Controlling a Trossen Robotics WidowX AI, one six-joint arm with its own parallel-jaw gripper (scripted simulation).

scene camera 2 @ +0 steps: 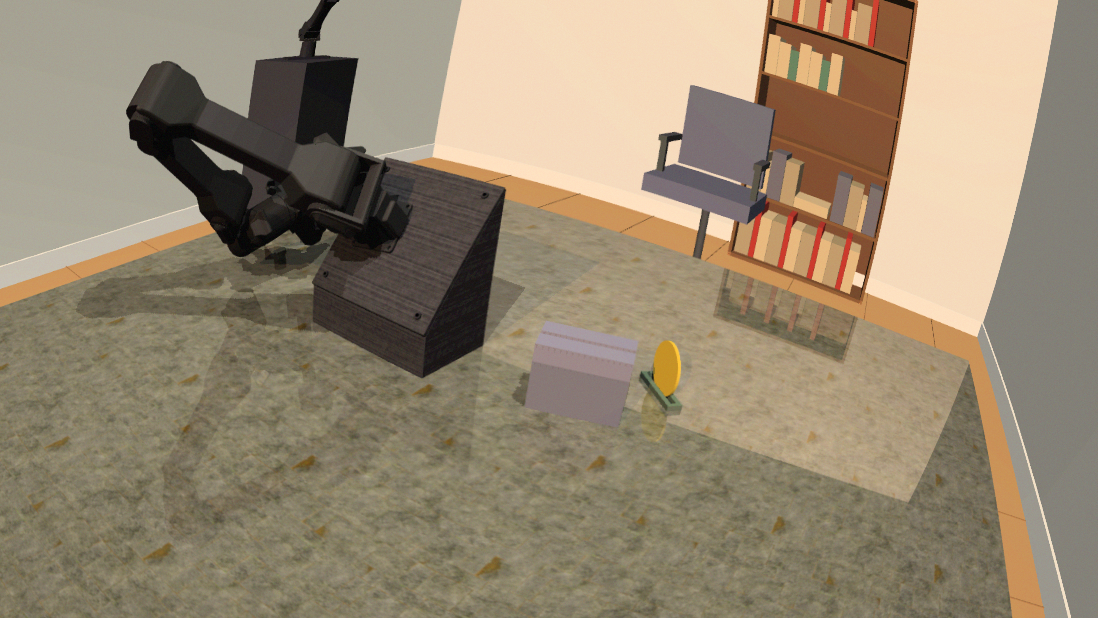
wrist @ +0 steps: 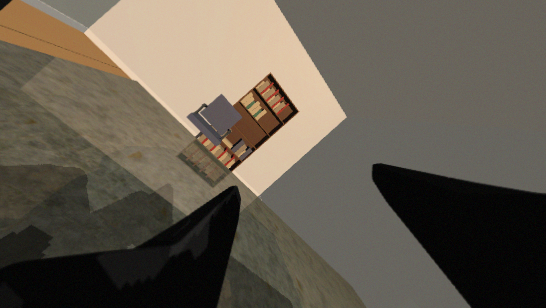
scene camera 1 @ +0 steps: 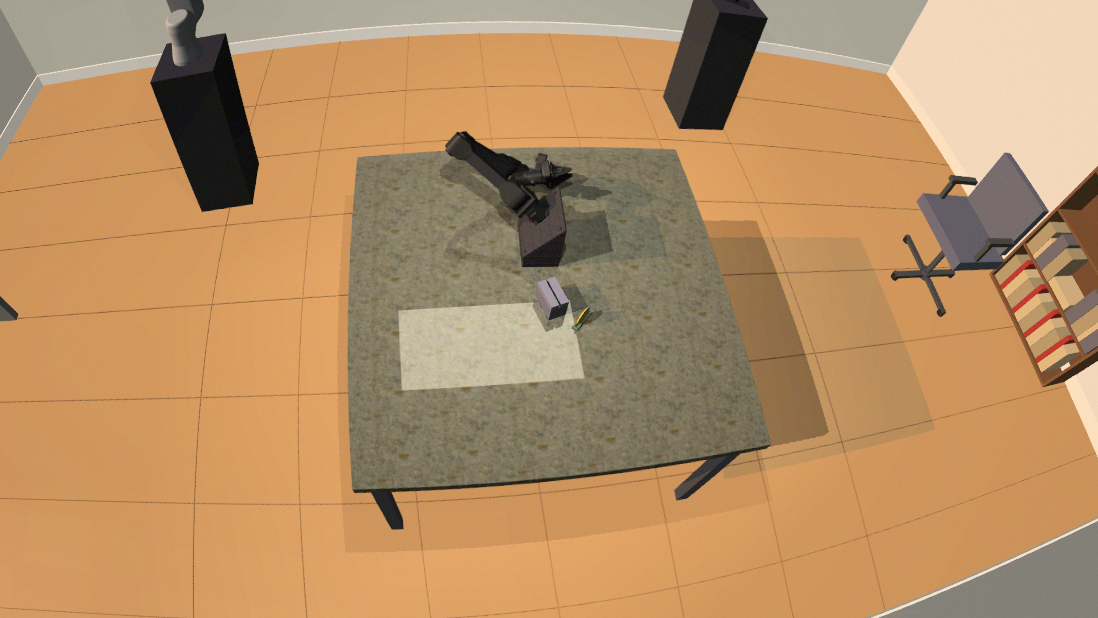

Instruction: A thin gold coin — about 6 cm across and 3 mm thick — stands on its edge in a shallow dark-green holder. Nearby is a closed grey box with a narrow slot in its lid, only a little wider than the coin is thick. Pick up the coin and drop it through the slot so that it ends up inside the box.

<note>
The gripper (scene camera 2: pixel 356 168) is open, with nothing in its grasp. Also in view: a gold coin (scene camera 2: pixel 667 367).
The gripper also shows in the wrist view (wrist: pixel 303 182) and in scene camera 1 (scene camera 1: pixel 572 172). The wrist view does not show the gold coin: it is out of frame.
</note>
